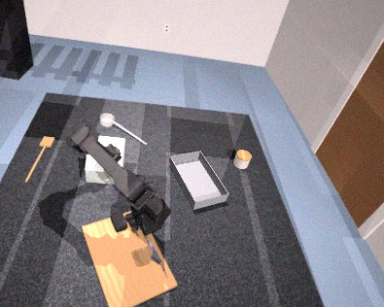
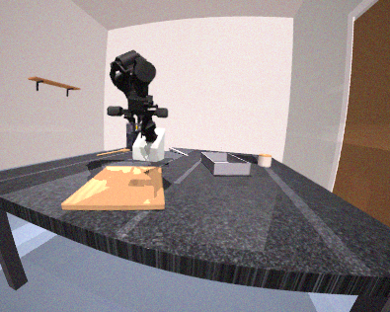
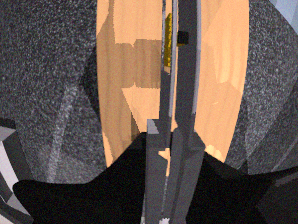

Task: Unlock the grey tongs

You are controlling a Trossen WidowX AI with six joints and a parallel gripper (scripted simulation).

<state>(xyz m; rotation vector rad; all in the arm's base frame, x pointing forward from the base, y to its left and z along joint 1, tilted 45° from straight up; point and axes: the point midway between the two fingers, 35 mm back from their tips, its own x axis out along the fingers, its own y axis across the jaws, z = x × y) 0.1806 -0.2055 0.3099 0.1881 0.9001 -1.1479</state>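
Now: the wooden board 14 cm below my gripper tip, 3 cm to the right of it and 3 cm behind it. The rest, counted from my gripper tip: small cup: 59 cm to the left, 47 cm ahead, 12 cm below; then roasting tin: 41 cm to the left, 22 cm ahead, 12 cm below.
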